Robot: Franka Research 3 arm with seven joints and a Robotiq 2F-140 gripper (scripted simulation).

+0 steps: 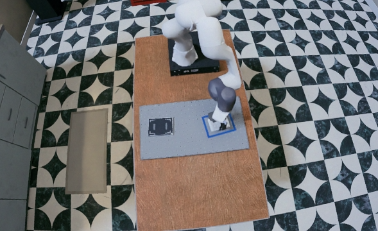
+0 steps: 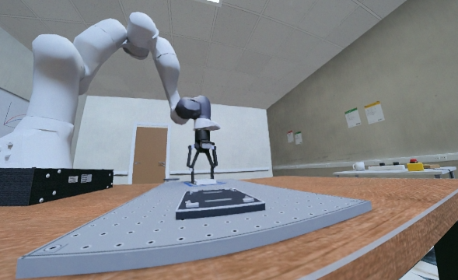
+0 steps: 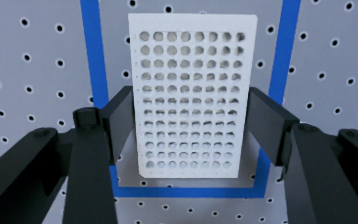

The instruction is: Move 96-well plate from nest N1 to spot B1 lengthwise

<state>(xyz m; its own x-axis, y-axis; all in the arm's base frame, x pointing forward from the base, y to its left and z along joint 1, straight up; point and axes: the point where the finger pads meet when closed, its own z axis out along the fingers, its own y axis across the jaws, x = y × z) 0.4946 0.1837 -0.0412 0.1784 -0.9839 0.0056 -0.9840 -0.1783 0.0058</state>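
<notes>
My hand is 20 mm above the white 96-well plate. Round my hand: dark plate nest (10 mm behind, 390 mm to the right, 20 mm below).
</notes>
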